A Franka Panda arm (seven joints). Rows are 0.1 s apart.
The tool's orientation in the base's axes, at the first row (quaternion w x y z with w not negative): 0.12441, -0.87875, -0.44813, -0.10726
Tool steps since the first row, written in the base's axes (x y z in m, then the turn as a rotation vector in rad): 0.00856, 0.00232, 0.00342, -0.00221, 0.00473, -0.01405; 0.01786, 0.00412, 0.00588, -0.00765, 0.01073, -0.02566; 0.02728, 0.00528, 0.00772, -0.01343, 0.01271, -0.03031; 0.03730, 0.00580, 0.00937, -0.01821, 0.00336, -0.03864; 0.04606, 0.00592, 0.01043, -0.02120, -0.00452, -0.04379; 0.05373, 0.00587, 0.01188, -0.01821, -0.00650, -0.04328; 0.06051, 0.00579, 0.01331, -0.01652, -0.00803, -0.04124; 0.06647, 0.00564, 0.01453, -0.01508, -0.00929, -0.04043; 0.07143, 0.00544, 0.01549, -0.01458, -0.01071, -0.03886; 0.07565, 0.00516, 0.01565, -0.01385, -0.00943, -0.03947
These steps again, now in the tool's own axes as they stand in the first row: 0.00772, 0.00523, -0.00185, -0.00189, -0.00276, 0.01461; 0.01517, 0.01148, -0.00289, -0.00394, -0.00917, 0.02706; 0.02203, 0.01827, -0.00354, -0.00715, -0.01443, 0.03164; 0.02868, 0.02593, -0.00417, -0.01951, -0.01200, 0.03621; 0.03413, 0.03287, -0.00446, -0.02877, -0.00933, 0.03837; 0.03894, 0.03896, -0.00525, -0.02841, -0.00584, 0.03750; 0.04321, 0.04436, -0.00611, -0.02799, -0.00384, 0.03521; 0.04689, 0.04914, -0.00685, -0.02787, -0.00205, 0.03416; 0.04988, 0.05318, -0.00744, -0.02820, -0.00103, 0.03227; 0.05215, 0.05675, -0.00736, -0.02699, -0.00109, 0.03331
